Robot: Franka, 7 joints.
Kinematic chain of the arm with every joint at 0, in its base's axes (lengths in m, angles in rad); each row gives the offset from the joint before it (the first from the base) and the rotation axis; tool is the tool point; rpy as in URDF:
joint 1: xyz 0 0 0.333 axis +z
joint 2: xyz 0 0 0 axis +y
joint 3: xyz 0 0 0.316 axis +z
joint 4: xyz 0.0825 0 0 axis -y
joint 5: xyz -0.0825 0 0.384 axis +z
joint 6: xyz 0 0 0 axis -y
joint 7: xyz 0.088 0 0 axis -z
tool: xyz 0 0 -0.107 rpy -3.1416 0 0
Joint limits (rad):
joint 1: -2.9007..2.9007
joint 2: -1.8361..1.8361
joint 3: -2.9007..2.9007
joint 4: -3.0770..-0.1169
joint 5: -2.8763..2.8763
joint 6: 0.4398..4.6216
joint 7: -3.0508..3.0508
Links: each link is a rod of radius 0.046 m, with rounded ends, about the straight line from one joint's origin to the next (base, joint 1, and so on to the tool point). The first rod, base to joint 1, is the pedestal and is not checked.
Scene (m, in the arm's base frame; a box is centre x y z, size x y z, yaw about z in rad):
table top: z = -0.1
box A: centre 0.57 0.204 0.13 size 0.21 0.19 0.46 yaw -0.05
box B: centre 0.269 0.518 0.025 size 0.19 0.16 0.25 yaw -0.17
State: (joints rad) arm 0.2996 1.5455 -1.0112 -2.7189 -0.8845 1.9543 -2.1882
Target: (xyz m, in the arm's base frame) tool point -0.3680 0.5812 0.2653
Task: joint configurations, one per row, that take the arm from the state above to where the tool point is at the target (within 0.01 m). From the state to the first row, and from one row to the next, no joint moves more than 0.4 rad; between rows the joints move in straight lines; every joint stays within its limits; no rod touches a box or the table.
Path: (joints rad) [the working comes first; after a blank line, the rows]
Joints at the target: 1.7357 0.6392 0.4612 -1.7057 -0.8854 2.4094 -2.1882
Straight joint move there: touches box B, the table top.

1: 0.2025 1.4390 -0.9733 -2.3572 -0.7543 2.0785 -2.2171
2: 0.1054 1.3325 -0.9354 -1.9955 -0.6240 2.2027 -2.2460
3: 0.0083 1.2260 -0.8975 -1.6337 -0.4938 2.3269 -2.2749
4: -0.0888 1.1195 -0.8597 -1.2720 -0.3636 2.4511 -2.3038
5: -0.1858 1.0130 -0.8218 -0.9103 -0.2333 2.5754 -2.3326
6: -0.2829 0.9065 -0.7839 -0.5486 -0.1031 2.6996 -2.3615
7: 0.0535 0.8619 -0.5764 -0.7414 -0.2335 2.6512 -2.3326
8: 0.3899 0.8174 -0.3689 -0.9343 -0.3639 2.6028 -2.3038
9: 0.7264 0.7728 -0.1613 -1.1271 -0.4943 2.5545 -2.2749
10: 1.0628 0.7283 0.0462 -1.3200 -0.6247 2.5061 -2.2460
11: 1.3993 0.6837 0.2537 -1.5128 -0.7551 2.4578 -2.2171
12: 1.7357 0.6392 0.4612 -1.7057 -0.8854 2.4094 -2.1882

